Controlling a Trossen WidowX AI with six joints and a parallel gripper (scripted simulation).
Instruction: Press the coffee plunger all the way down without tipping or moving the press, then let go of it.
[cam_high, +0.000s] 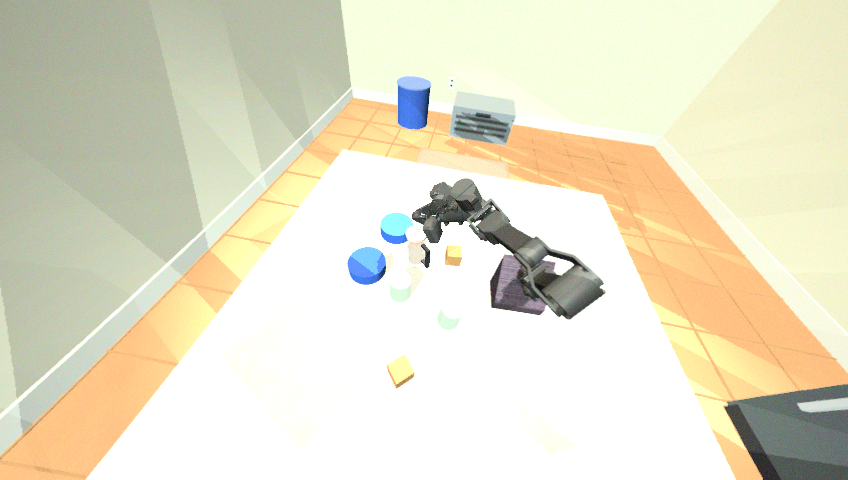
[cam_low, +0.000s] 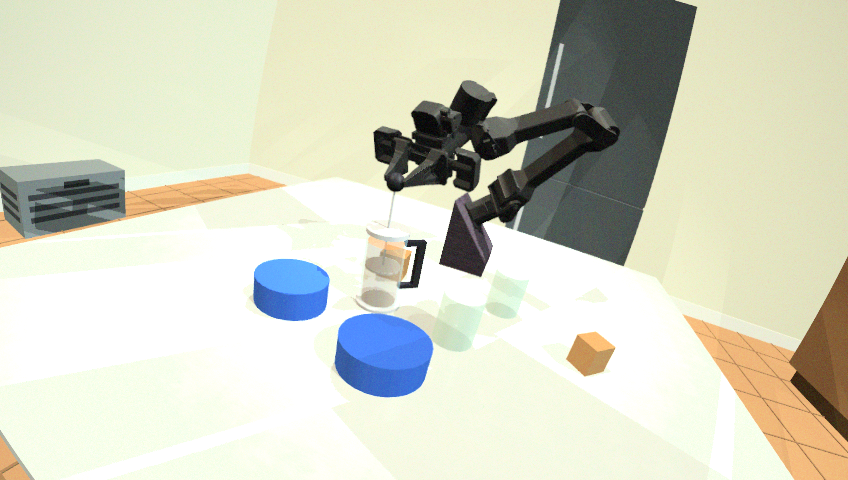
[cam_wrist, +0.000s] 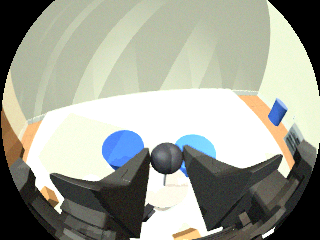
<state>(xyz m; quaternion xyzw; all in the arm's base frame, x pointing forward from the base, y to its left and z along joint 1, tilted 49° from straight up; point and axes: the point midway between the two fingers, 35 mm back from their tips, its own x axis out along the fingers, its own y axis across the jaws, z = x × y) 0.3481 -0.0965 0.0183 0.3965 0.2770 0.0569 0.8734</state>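
The coffee press lies 10 cm below my gripper tip, 3 cm behind it and 1 cm to the left of it.
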